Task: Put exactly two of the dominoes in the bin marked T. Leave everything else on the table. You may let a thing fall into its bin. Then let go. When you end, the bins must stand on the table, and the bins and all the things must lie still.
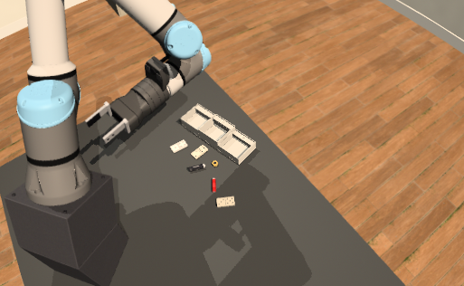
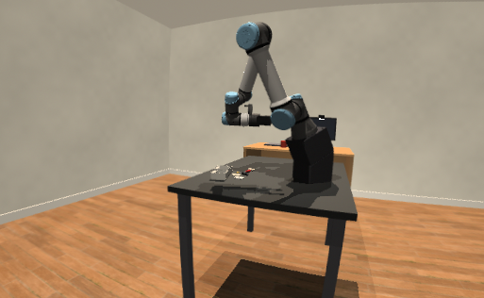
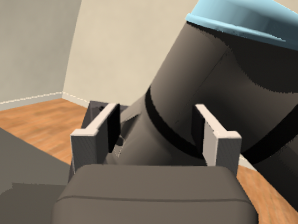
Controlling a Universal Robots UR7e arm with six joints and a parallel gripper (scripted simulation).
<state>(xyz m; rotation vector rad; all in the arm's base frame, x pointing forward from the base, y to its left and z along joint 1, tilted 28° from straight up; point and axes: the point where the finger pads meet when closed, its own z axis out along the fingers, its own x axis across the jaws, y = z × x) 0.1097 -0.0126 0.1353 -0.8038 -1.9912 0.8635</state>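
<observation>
Now: hand 350 mm above the yellow nut, 250 mm short of it and 30 mm to the right of it. From my hand the other things lie so: black cylinder (350 mm below, 190 mm ahead, 40 mm to the left); then red cylinder (350 mm below, 220 mm ahead, 40 mm to the right).
</observation>
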